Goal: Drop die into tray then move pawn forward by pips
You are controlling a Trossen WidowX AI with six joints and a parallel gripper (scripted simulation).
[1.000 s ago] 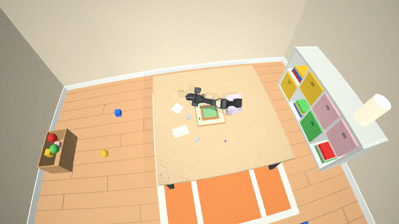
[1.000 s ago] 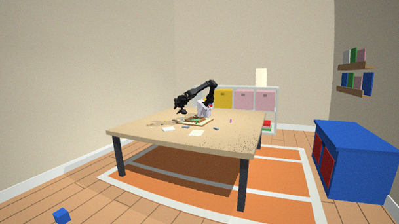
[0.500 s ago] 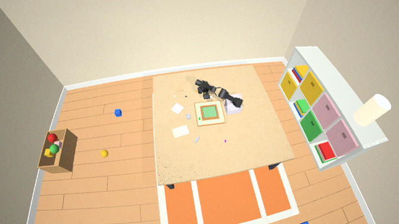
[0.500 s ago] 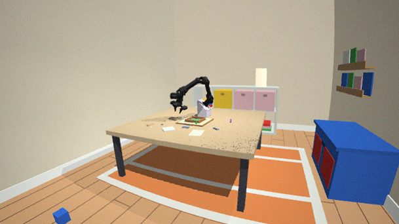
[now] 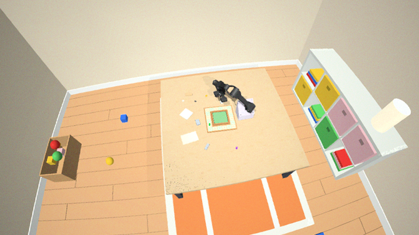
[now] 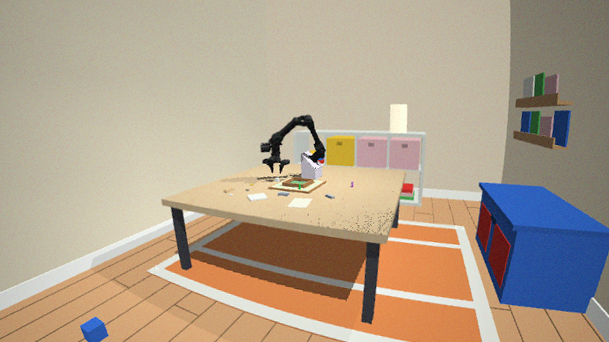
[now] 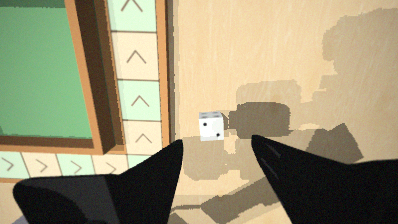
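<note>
Now: gripper tip 40 mm above the white die. From my gripper tip the other things lie so: grey block 260 mm ahead, 220 mm to the left, 50 mm below; then green pawn 150 mm ahead, 270 mm to the left, 30 mm below; then green dice tray 40 mm ahead, 190 mm to the left, 50 mm below.
</note>
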